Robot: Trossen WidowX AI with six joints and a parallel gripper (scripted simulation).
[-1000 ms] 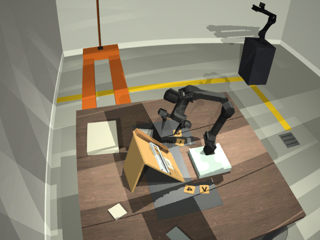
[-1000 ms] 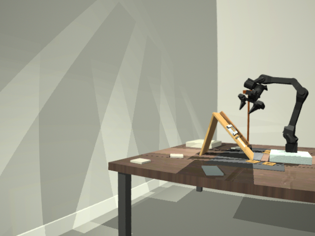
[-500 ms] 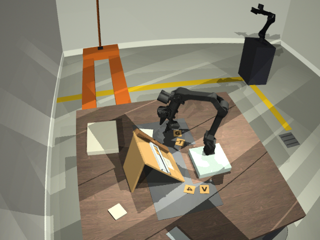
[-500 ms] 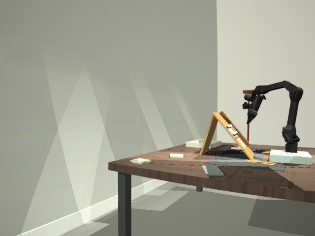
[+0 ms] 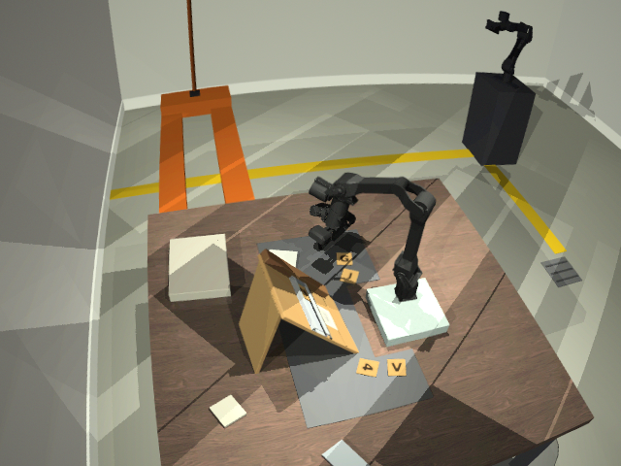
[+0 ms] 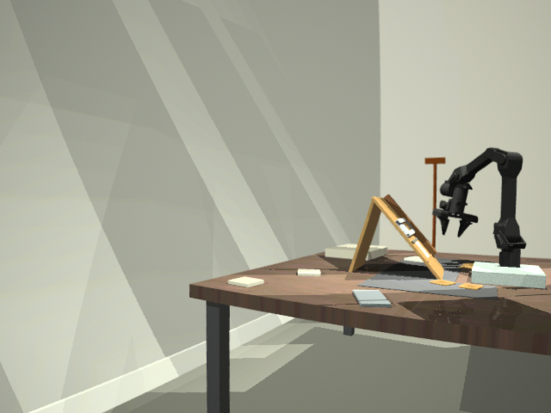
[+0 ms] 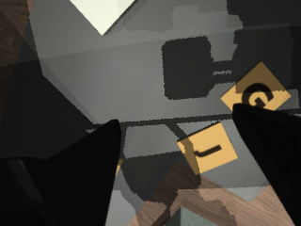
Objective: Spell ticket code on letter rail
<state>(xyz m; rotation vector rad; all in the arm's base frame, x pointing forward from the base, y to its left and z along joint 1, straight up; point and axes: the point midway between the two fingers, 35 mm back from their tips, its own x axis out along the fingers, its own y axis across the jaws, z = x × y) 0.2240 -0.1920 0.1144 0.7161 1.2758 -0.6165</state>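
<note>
Right now my gripper tip is 14 cm short of the white card, 6 cm to the left of it and 11 cm above it. From my gripper tip the other things lie so: cream box (44 cm ahead, 7 cm to the right, 10 cm below); then grey mat (3 cm behind, 22 cm to the left, 12 cm below); then white ticket (6 cm ahead, 28 cm to the left, 3 cm below).
</note>
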